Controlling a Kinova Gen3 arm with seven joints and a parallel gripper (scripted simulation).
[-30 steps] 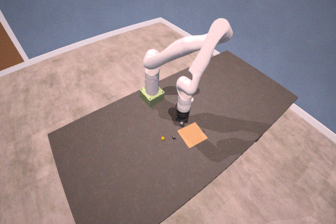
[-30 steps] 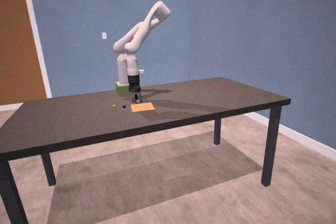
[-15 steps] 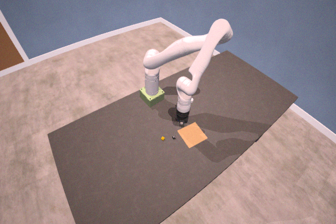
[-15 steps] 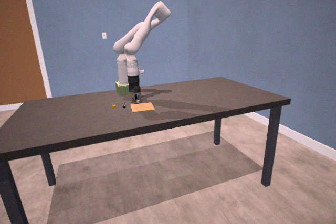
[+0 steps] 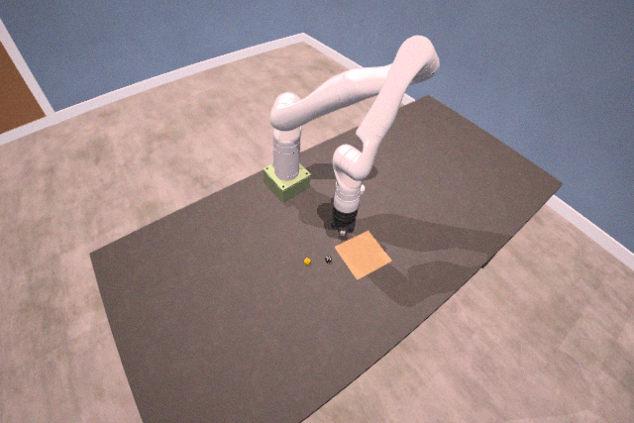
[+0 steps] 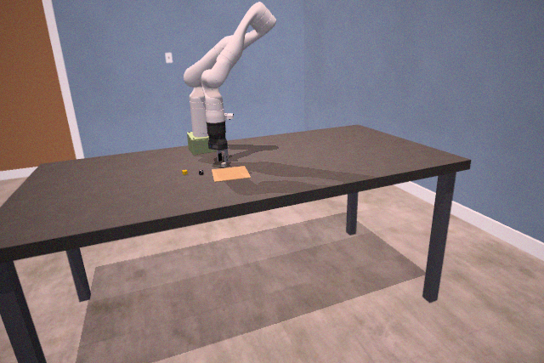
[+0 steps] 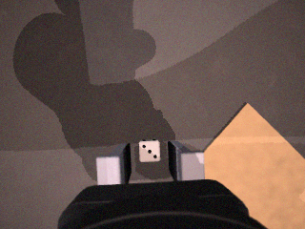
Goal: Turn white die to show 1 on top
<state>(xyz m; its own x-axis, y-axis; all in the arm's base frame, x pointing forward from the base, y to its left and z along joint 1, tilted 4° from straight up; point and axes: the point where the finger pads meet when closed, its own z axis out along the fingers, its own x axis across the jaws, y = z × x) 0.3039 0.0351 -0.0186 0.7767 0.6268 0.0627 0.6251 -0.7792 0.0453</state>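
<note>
Right now the white die is 30 mm below my hand. The rest, counted from my hand: orange mat: 100 mm ahead, 40 mm below, 10 mm to the left; black die: 100 mm to the right, 60 mm ahead, 30 mm below; yellow die: 170 mm to the right, 30 mm below, 20 mm ahead.
</note>
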